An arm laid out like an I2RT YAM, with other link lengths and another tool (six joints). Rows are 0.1 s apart.
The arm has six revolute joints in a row. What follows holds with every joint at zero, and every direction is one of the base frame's. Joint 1 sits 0.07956 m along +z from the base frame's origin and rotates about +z. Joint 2 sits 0.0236 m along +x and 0.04 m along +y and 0.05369 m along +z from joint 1 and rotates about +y. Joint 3 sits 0.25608 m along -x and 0.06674 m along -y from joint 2 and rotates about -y. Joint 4 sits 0.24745 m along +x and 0.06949 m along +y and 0.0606 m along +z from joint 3 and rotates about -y. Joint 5 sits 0.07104 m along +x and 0.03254 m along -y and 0.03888 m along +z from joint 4 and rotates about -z. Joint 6 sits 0.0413 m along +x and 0.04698 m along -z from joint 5 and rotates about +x. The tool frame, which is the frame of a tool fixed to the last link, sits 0.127 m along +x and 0.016 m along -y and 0.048 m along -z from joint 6; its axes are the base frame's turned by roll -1.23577, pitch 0.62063 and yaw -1.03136 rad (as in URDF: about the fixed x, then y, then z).
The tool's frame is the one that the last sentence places.
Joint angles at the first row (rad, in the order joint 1, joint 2, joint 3, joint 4, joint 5, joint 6):
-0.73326 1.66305 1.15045 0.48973 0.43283 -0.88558
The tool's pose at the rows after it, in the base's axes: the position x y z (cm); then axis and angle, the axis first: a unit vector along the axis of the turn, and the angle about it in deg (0 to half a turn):
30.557 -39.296 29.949 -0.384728 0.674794 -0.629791 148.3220
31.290 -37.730 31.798 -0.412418 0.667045 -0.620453 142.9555
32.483 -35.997 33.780 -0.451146 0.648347 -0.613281 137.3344
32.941 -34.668 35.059 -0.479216 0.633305 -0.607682 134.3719
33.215 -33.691 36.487 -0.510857 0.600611 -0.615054 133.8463
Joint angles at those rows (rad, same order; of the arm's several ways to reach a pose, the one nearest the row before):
-0.73477 1.58020 1.16269 0.34698 0.32390 -0.80721
-0.73475 1.51263 1.18108 0.25785 0.21810 -0.77629
-0.73323 1.46044 1.20250 0.19959 0.09391 -0.76089
-0.73326 1.42058 1.20881 0.16414 0.01546 -0.76234
-0.73323 1.38683 1.19044 0.19004 -0.04422 -0.80672

